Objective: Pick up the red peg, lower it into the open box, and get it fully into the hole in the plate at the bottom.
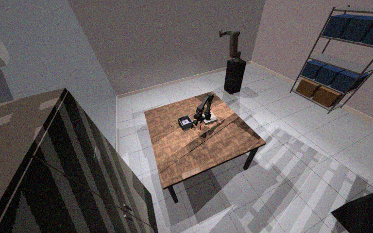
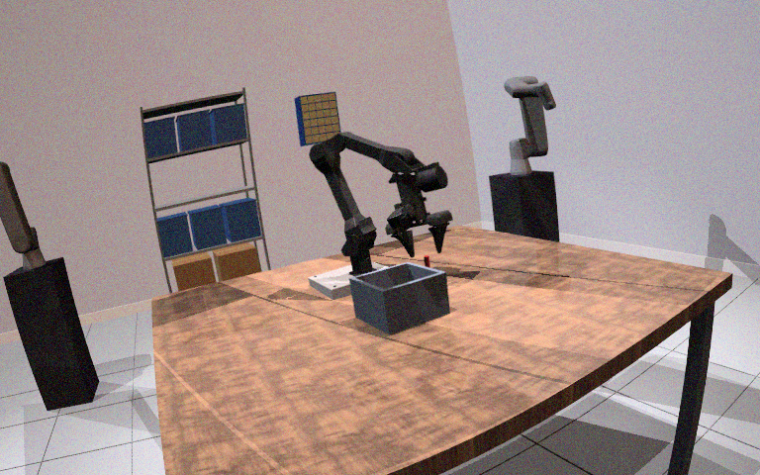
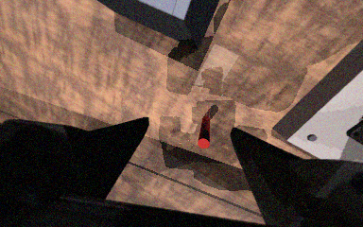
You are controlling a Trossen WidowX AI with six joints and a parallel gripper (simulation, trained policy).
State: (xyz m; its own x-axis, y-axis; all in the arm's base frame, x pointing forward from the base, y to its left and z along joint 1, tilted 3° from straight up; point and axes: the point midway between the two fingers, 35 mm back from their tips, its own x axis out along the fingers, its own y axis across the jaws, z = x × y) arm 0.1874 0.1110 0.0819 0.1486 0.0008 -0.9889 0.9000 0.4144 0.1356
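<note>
Now: the red peg 3 cm behind my gripper tip, 1 cm to the left of it and 5 cm below it. Also, from my gripper tip: blue-grey box (14 cm ahead, 15 cm to the right, 6 cm below); then white plate (14 cm ahead, 15 cm to the right, 4 cm below).
</note>
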